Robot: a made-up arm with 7 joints. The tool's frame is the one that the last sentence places.
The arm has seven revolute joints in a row. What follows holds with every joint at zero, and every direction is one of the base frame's.
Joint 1 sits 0.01 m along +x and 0.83 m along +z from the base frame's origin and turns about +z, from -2.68 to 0.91 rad.
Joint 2 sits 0.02 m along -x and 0.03 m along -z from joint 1 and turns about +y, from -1.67 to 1.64 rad.
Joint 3 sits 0.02 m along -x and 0.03 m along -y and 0.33 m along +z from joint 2 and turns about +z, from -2.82 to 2.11 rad.
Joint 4 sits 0.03 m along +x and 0.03 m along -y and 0.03 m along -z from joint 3 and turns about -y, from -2.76 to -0.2 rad.
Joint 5 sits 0.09 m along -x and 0.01 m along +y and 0.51 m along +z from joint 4 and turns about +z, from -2.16 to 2.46 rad.
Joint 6 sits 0.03 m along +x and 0.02 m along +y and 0.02 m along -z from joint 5 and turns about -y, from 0.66 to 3.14 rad.
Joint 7 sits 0.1 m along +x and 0.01 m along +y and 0.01 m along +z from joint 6 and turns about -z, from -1.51 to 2.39 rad.
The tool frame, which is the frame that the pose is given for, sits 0.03 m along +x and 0.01 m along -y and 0.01 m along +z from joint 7; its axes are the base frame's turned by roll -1.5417, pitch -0.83 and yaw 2.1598 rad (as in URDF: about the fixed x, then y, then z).
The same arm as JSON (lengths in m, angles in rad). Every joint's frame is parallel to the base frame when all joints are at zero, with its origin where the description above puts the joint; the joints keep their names.
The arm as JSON. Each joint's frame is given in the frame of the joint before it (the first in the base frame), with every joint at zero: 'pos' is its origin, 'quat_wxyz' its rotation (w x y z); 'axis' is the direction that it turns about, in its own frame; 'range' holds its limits. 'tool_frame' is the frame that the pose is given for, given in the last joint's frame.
{
  "length_unit": "m",
  "angle_unit": "rad",
  "joints": [
    {
      "joint": "joint 1",
      "pos": [
        0.01,
        0.0,
        0.83
      ],
      "quat_wxyz": [
        1.0,
        0.0,
        0.0,
        0.0
      ],
      "axis": [
        0.0,
        0.0,
        1.0
      ],
      "range": [
        -2.68,
        0.91
      ]
    },
    {
      "joint": "joint 2",
      "pos": [
        -0.02,
        0.0,
        -0.03
      ],
      "quat_wxyz": [
        1.0,
        0.0,
        0.0,
        0.0
      ],
      "axis": [
        0.0,
        1.0,
        0.0
      ],
      "range": [
        -1.67,
        1.64
      ]
    },
    {
      "joint": "joint 3",
      "pos": [
        -0.02,
        -0.03,
        0.33
      ],
      "quat_wxyz": [
        1.0,
        0.0,
        0.0,
        0.0
      ],
      "axis": [
        0.0,
        0.0,
        1.0
      ],
      "range": [
        -2.82,
        2.11
      ]
    },
    {
      "joint": "joint 4",
      "pos": [
        0.03,
        -0.03,
        -0.03
      ],
      "quat_wxyz": [
        1.0,
        0.0,
        0.0,
        0.0
      ],
      "axis": [
        0.0,
        -1.0,
        0.0
      ],
      "range": [
        -2.76,
        -0.2
      ]
    },
    {
      "joint": "joint 5",
      "pos": [
        -0.09,
        0.01,
        0.51
      ],
      "quat_wxyz": [
        1.0,
        0.0,
        0.0,
        0.0
      ],
      "axis": [
        0.0,
        0.0,
        1.0
      ],
      "range": [
        -2.16,
        2.46
      ]
    },
    {
      "joint": "joint 6",
      "pos": [
        0.03,
        0.02,
        -0.02
      ],
      "quat_wxyz": [
        1.0,
        0.0,
        0.0,
        0.0
      ],
      "axis": [
        0.0,
        -1.0,
        0.0
      ],
      "range": [
        0.66,
        3.14
      ]
    },
    {
      "joint": "joint 7",
      "pos": [
        0.1,
        0.01,
        0.01
      ],
      "quat_wxyz": [
        1.0,
        0.0,
        0.0,
        0.0
      ],
      "axis": [
        0.0,
        0.0,
        -1.0
      ],
      "range": [
        -1.51,
        2.39
      ]
    }
  ],
  "tool_frame": {
    "pos": [
      0.03,
      -0.01,
      0.01
    ],
    "quat_wxyz": [
      0.557199,
      -0.045514,
      -0.69865,
      0.446482
    ]
  }
}

